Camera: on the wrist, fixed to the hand. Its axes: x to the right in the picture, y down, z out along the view.
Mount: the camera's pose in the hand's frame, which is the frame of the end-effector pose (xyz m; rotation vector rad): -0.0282 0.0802 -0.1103 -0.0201 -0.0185 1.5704
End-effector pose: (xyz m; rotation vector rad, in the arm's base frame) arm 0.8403 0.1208 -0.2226 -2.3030 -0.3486 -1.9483
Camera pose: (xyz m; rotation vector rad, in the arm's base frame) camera 0.7496 0.0152 -0.2258 -1.5171 1.1204 -1.0011
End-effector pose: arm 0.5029 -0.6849 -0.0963 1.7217 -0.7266 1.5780
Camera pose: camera 0.3695 -0.6481 -0.1118 -0.7683 1.8994 -1.8662
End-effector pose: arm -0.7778 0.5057 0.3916 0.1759 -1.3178 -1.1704
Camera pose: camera -0.6386 0.5094 0.3926 -0.7769 -0.9900 0.1706
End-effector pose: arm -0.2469 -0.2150 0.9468 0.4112 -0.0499 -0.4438
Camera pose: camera -0.2248 -0.0956 0.8787 0.2446 -0.3531 1.0991
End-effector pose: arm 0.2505 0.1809 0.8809 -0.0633 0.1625 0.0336
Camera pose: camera 0.2019 0.2529 0.7720 0.0584 0.1592 1.6016
